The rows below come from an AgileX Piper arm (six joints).
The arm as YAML. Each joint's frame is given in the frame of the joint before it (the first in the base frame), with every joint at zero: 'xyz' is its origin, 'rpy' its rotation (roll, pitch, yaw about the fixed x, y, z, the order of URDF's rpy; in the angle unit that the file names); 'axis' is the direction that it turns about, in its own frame. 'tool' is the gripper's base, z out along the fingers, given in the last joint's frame.
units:
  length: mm
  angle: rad
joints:
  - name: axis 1
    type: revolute
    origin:
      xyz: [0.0, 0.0, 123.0]
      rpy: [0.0, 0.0, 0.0]
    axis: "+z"
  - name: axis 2
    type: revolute
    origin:
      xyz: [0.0, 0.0, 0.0]
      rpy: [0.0, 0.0, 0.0]
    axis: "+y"
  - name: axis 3
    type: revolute
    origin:
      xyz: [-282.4, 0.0, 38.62]
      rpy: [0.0, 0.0, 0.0]
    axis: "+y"
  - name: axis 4
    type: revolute
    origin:
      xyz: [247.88, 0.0, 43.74]
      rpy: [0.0, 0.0, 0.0]
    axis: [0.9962, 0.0, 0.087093]
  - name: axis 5
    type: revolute
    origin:
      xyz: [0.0, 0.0, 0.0]
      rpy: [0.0, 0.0, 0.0]
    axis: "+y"
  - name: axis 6
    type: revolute
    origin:
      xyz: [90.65, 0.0, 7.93]
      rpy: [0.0, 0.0, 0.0]
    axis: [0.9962, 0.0, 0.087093]
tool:
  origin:
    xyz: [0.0, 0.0, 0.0]
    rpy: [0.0, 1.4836, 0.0]
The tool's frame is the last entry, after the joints.
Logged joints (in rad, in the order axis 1, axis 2, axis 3, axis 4, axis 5, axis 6), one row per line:
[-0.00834, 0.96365, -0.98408, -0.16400, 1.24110, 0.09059]
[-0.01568, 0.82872, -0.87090, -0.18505, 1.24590, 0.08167]
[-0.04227, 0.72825, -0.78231, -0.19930, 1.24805, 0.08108]
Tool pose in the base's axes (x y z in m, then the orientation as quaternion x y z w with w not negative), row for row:
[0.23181, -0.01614, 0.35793, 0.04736, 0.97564, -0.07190, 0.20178]
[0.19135, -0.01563, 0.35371, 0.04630, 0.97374, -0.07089, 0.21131]
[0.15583, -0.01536, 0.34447, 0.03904, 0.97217, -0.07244, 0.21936]
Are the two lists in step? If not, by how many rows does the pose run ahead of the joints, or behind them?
The pose runs 2 rows behind the joints: the pose in row i belongs to the joints in row i - 2.
